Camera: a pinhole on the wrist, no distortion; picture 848 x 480 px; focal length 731.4 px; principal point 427.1 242.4 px. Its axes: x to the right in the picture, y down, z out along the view. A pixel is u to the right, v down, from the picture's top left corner.
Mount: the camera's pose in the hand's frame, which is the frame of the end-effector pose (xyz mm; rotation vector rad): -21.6 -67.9 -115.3 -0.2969 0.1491 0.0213
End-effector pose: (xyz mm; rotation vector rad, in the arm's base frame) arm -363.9 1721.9 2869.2 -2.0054 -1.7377 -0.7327
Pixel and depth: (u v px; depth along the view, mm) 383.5 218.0 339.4
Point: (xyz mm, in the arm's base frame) -314.3 1851.5 2707.6
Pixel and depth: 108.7 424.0 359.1
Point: -225.5 1734.6 2621.4
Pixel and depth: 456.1 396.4 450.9
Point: -168.0 1910.1 2689.7
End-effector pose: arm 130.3 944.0 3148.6 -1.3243 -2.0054 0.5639
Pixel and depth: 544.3 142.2 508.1
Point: -167.2 1074.8 2920.9
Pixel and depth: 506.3 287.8 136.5
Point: 107.9 947.4 3159.0
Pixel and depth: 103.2 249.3 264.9
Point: 54.8 857.7 3007.1
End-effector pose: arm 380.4 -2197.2 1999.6 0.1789 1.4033 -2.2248
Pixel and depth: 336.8 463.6 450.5
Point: 530.4 -2502.4 1977.3
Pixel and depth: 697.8 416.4 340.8
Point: 328.5 -2429.3 1932.6
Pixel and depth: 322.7 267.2 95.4
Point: 377.9 -2156.2 2026.2
